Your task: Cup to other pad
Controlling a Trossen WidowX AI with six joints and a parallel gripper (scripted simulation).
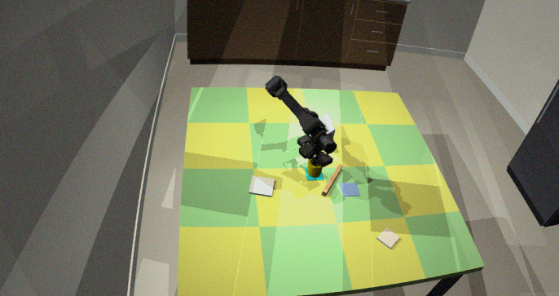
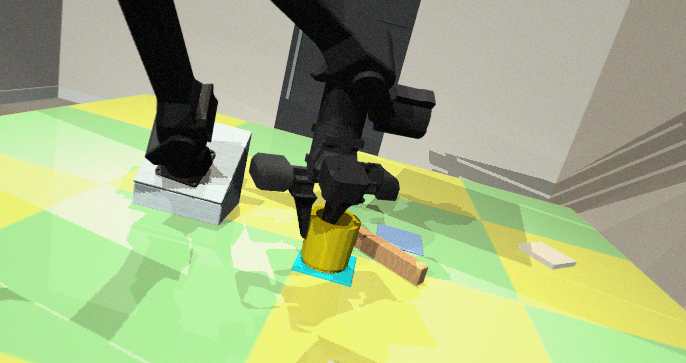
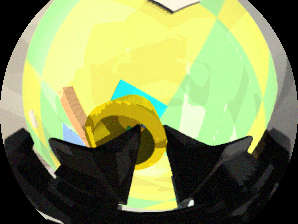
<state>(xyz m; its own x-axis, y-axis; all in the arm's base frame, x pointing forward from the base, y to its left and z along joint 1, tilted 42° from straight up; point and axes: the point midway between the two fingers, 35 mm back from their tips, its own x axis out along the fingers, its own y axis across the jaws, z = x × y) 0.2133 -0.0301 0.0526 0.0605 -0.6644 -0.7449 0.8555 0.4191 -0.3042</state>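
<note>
Right now my gripper tip is 20 mm short of the yellow cup, 10 mm to the right of it and 10 mm above it. Round my gripper tip: pale blue pad: 170 mm to the left, 130 mm ahead, 50 mm below; cyan pad: 50 mm below, 30 mm ahead, 10 mm to the left; wooden bar: 90 mm to the left, 80 mm ahead, 40 mm below.
</note>
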